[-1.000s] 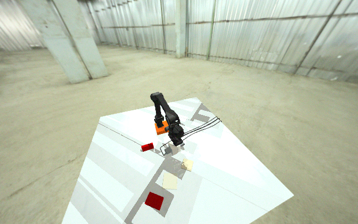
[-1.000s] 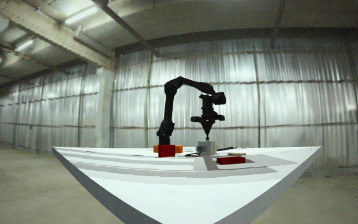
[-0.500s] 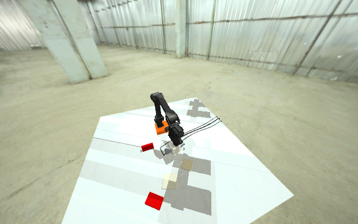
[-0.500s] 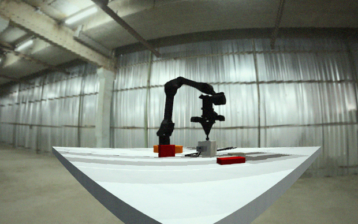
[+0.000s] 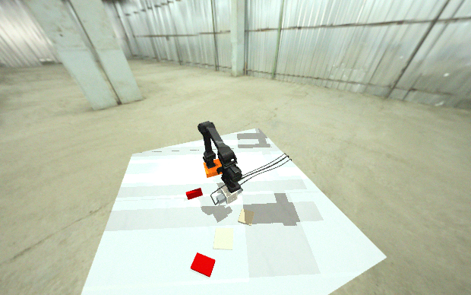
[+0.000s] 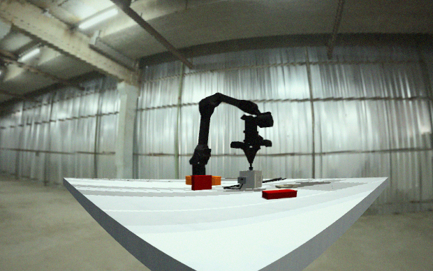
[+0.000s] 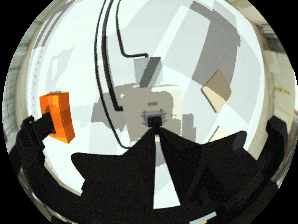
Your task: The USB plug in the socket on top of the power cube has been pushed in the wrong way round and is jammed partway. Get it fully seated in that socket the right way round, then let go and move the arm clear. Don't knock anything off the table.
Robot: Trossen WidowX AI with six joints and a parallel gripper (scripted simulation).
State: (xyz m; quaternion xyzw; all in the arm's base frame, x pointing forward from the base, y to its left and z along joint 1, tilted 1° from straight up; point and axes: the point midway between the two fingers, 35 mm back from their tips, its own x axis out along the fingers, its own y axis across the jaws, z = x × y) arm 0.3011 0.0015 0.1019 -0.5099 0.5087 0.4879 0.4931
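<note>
The USB plug lies 20 mm below my gripper tip.
</note>
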